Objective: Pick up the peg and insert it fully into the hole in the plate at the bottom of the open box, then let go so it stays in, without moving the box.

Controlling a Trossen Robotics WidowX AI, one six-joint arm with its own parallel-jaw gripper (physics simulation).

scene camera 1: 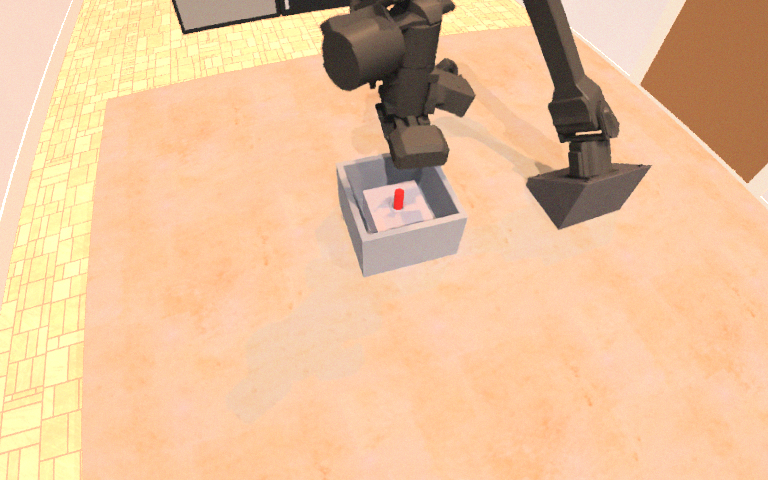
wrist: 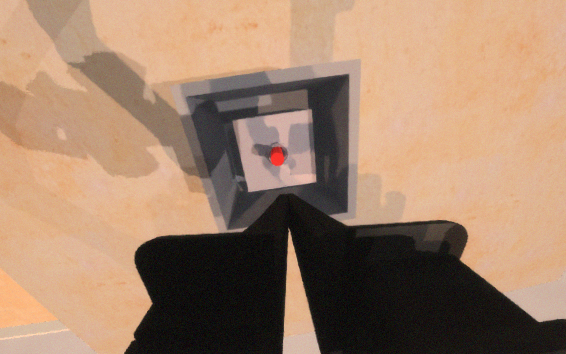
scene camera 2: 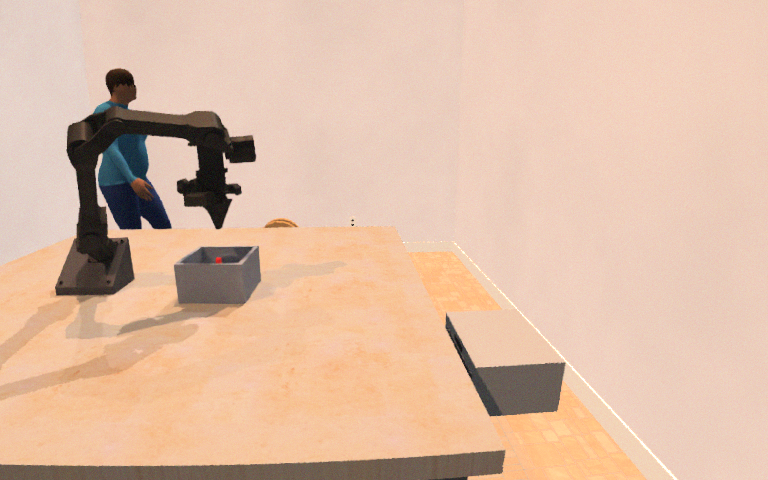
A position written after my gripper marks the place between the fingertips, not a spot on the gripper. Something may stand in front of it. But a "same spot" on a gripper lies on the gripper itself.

my gripper: scene camera 1; wrist 286, 200; scene camera 2
grey box: scene camera 1; wrist; scene camera 2 199, 279
same spot on grey box: point(wrist: 207, 108) = point(scene camera 1: 417, 170)
same spot on my gripper: point(scene camera 1: 389, 123) = point(scene camera 2: 224, 200)
